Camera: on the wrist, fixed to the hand. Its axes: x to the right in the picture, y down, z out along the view.
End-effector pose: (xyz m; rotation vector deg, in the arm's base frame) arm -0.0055 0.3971 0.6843 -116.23 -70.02 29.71
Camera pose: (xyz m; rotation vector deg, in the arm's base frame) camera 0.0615 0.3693 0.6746 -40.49 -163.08 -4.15
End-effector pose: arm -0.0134 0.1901 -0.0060 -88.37 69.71 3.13
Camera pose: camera -0.0744 0.1587 -0.0315 -131.92 -32.31 -15.49
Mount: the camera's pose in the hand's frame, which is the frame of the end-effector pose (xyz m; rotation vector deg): 0.0071 0.0559 -0.0467 -26.76 -28.67 -86.67
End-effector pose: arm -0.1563 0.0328 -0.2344 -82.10 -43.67 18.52
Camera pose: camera -0.1078 0.0097 -0.2841 -46.20 -124.61 -42.63
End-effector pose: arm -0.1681 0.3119 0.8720 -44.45 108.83 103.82
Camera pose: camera -0.2051 0.2650 0.9142 -70.11 11.99 65.40
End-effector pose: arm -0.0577 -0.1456 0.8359 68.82 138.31 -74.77
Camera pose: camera -0.0122 -0.0892 0.8254 -68.01 157.44 -47.02
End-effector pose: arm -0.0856 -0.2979 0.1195 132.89 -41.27 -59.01
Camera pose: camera -0.0599 -0.3331 0.1783 108.78 73.61 -117.68
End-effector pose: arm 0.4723 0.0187 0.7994 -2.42 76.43 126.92
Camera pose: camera 0.4287 -0.0368 0.8188 -26.33 11.14 57.77
